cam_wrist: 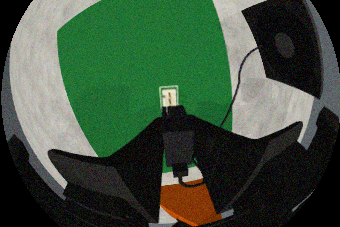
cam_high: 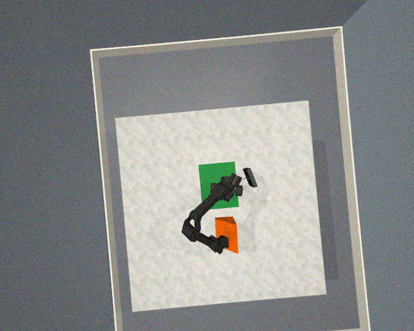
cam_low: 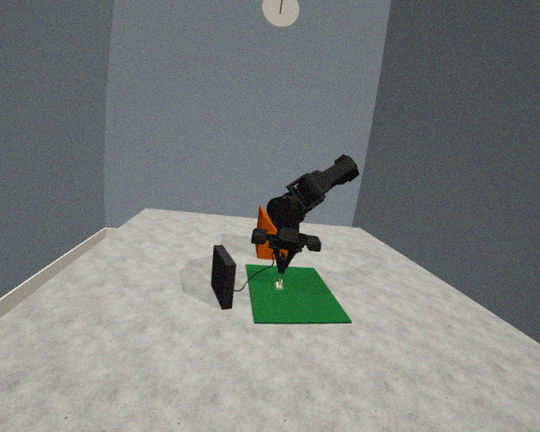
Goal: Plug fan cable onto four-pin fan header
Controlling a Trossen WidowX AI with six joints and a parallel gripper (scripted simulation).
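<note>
My gripper tip is 6 cm above the white four-pin header. Also, from my gripper tip: green board (1 cm ahead, 4 cm to the left, 8 cm below); then black plug (1 cm behind, 1 cm above); then black fan (6 cm ahead, 15 cm to the right, 1 cm below).
</note>
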